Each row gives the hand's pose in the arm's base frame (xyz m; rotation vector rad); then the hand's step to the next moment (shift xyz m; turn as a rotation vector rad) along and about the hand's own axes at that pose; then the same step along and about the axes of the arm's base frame.
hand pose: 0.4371 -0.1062 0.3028 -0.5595 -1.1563 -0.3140
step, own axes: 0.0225 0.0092 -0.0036 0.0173 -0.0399 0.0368
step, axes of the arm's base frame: 0.0160 0.0066 0.0174 -0.0421 -0.0111 0.0367
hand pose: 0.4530 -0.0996 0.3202 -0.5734 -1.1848 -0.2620
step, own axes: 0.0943 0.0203 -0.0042 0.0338 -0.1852 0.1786
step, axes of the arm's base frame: 0.0478 0.0241 0.0803 -0.2188 -0.0520 0.1294
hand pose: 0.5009 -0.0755 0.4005 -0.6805 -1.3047 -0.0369
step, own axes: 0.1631 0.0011 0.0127 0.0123 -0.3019 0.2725
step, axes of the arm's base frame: 0.0369 0.0632 0.1463 -0.3530 -0.1085 0.1709
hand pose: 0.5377 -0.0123 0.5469 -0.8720 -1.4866 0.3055
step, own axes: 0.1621 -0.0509 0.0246 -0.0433 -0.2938 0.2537
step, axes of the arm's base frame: -0.0213 0.0823 0.1492 -0.3390 -0.1463 0.1274
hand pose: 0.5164 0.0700 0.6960 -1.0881 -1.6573 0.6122
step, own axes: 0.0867 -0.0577 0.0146 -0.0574 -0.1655 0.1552
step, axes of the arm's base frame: -0.0410 0.0511 0.0822 -0.1999 -0.1101 0.0519
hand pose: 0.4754 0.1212 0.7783 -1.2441 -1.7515 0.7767
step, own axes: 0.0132 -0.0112 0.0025 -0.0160 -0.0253 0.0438
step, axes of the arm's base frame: -0.0092 0.0089 0.0119 -0.0472 -0.0241 -0.0033
